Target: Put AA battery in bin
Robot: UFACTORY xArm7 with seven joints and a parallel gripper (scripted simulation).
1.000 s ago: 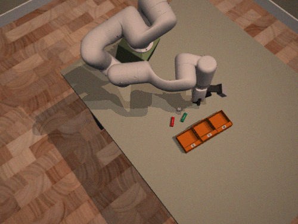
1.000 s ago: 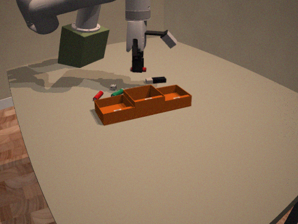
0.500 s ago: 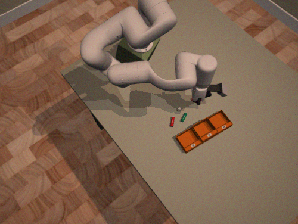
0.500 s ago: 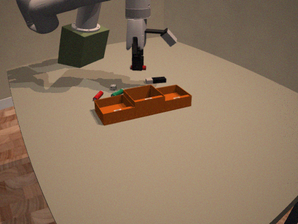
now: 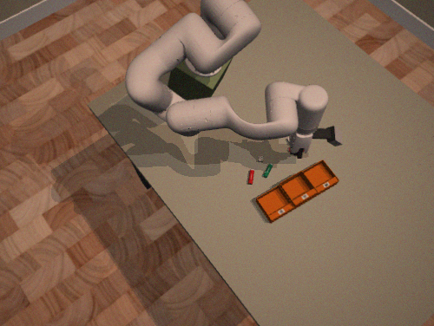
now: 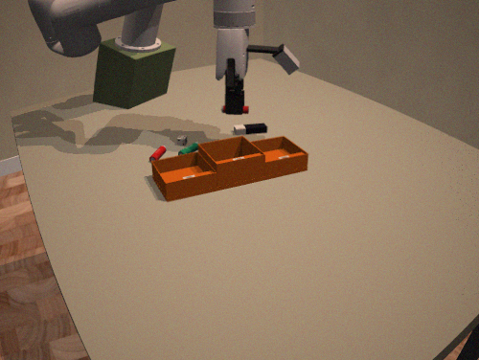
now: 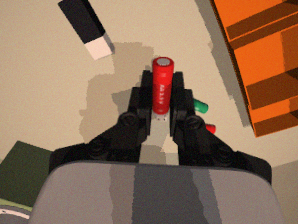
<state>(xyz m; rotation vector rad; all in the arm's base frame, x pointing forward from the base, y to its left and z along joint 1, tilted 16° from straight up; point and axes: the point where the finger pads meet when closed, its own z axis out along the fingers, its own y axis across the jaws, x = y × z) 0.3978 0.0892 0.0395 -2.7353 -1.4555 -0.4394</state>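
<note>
Right now my hand is 80 mm above the black-and-white block, 50 mm to the right of it and 50 mm past it. Round my hand: small white die: 90 mm to the right, 80 mm below, 50 mm behind; green battery: 90 mm to the right, 80 mm below, 10 mm behind; red battery: 20 mm below.
</note>
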